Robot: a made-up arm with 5 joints.
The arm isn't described. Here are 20 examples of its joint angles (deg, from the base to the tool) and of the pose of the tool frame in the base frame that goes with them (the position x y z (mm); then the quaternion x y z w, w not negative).
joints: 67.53 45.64 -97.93 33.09 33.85
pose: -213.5 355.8 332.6 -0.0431 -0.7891 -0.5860 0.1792
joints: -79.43 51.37 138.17 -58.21 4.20
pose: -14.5 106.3 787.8 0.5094 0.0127 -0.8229 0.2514
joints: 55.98 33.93 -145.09 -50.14 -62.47
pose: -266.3 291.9 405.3 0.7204 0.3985 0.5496 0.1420
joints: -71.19 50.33 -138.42 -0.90 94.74
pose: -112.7 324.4 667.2 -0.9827 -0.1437 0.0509 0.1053
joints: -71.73 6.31 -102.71 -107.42 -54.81
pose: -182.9 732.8 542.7 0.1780 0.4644 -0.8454 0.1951
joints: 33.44 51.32 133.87 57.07 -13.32
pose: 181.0 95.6 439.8 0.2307 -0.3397 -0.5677 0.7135
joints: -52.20 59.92 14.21 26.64 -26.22
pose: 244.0 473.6 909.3 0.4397 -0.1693 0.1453 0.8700
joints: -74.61 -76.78 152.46 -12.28 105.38
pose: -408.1 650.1 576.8 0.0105 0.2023 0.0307 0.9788
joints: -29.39 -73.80 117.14 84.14 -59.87
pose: -502.2 720.8 627.6 0.7761 0.1631 0.4903 0.3614
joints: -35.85 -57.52 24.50 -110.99 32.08
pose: -396.3 946.6 496.5 -0.1241 -0.7805 -0.0326 0.6118
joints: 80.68 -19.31 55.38 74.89 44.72
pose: -179.9 728.9 144.4 0.2530 0.9460 0.1610 0.1229
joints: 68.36 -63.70 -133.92 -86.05 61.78
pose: -442.2 437.0 569.1 0.2272 -0.2577 0.8960 0.2813
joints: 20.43 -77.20 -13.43 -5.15 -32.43
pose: -719.1 614.6 452.1 0.0644 0.2663 0.9127 0.3033
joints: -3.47 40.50 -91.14 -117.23 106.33
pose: 65.9 605.4 356.9 -0.6024 -0.1104 -0.2361 0.7545
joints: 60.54 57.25 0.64 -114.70 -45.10
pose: 15.7 6.1 -9.5 -0.6195 0.0265 0.3330 0.7103
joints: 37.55 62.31 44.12 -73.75 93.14
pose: 159.2 -47.4 195.2 0.4517 -0.3929 0.7978 0.0723
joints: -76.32 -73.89 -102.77 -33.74 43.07
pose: -159.2 470.2 314.1 0.8117 0.3527 -0.2146 0.4131
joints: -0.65 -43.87 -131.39 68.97 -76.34
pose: -295.3 483.1 593.5 -0.5382 0.7803 0.3158 0.0417
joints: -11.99 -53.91 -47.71 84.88 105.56
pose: -540.5 631.9 450.2 0.8184 -0.1092 -0.1689 0.5382
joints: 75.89 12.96 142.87 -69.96 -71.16
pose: -128.2 124.9 288.7 -0.8320 -0.1478 -0.1320 0.5182
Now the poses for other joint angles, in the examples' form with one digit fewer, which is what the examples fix.
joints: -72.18 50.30 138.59 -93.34 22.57
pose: -44 139 727 0.324 0.281 -0.896 0.113
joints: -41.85 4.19 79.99 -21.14 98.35
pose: 127 684 867 -0.025 0.441 -0.408 0.799
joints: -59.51 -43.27 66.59 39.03 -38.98
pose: -427 910 603 0.306 -0.216 0.672 0.640
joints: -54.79 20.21 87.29 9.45 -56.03
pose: 103 546 1022 0.499 -0.684 -0.045 0.529
